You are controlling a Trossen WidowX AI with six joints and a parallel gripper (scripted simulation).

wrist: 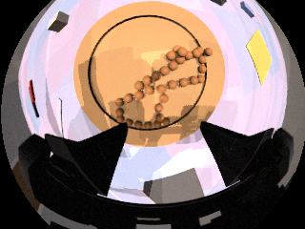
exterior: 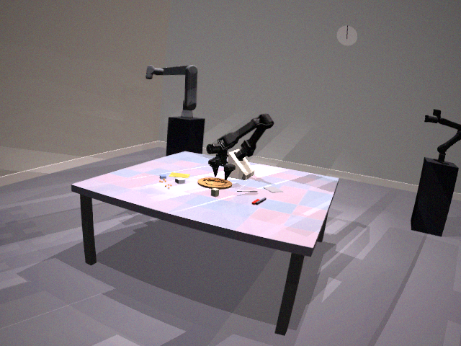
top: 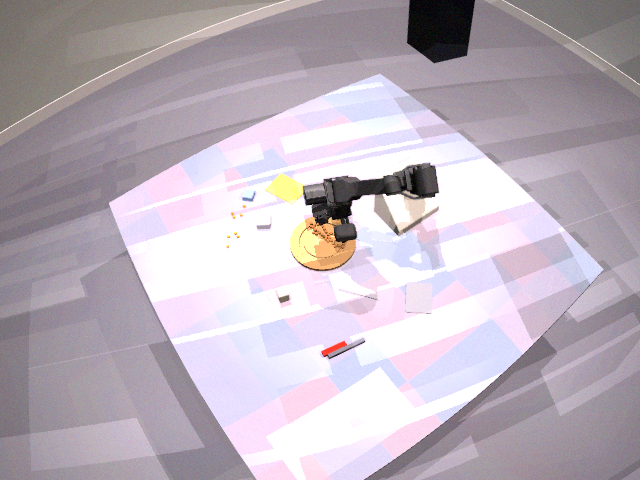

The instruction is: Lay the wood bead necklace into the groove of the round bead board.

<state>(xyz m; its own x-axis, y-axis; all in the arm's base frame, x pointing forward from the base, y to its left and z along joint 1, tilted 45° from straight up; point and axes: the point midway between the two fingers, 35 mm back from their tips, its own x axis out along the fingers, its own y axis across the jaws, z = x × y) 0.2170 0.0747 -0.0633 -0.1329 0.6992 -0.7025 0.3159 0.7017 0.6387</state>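
Right now the round bead board is 6 cm ahead of my gripper tip and 1 cm below it. Round my gripper tip: white block: 19 cm ahead, 16 cm to the right, 1 cm below; then thin rod: 21 cm to the left, 5 cm ahead, 2 cm below; then yellow sheet: 25 cm to the right, 7 cm ahead, 2 cm below.
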